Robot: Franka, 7 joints.
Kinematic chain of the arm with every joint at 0, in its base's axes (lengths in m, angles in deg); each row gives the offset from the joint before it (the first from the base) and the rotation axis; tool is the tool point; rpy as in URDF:
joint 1: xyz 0 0 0.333 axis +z
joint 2: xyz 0 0 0 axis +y
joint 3: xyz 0 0 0.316 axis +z
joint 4: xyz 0.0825 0 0 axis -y
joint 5: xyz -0.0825 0 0.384 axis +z
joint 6: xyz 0 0 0 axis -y
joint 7: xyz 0.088 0 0 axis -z
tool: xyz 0 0 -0.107 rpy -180 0 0
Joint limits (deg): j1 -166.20..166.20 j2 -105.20..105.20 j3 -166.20..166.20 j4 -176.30..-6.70 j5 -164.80..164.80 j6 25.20..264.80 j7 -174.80..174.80
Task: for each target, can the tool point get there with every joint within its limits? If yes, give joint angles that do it. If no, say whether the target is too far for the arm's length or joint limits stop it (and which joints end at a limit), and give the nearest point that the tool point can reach.
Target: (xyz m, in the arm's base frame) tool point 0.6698 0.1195 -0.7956
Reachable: no: too far | nearest point 0.4777 0.0852 -0.3209 | short by 0.513 m
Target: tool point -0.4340 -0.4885 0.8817
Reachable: yes | joints 48.74 -59.89 12.28 -20.19 33.94 161.20 98.36
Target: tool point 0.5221 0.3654 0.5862
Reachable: yes | joints -7.36 61.97 108.43 -73.55 75.28 234.68 -16.77
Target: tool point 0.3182 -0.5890 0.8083
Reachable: yes | joints 75.72 -58.88 -71.72 -57.65 132.12 139.19 -8.19
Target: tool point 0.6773 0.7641 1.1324
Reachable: no: too far | nearest point 0.4481 0.5055 0.8619 | short by 0.439 m
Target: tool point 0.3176 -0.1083 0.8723
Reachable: yes | joints -105.53 -43.49 31.23 -79.26 40.94 67.68 6.25
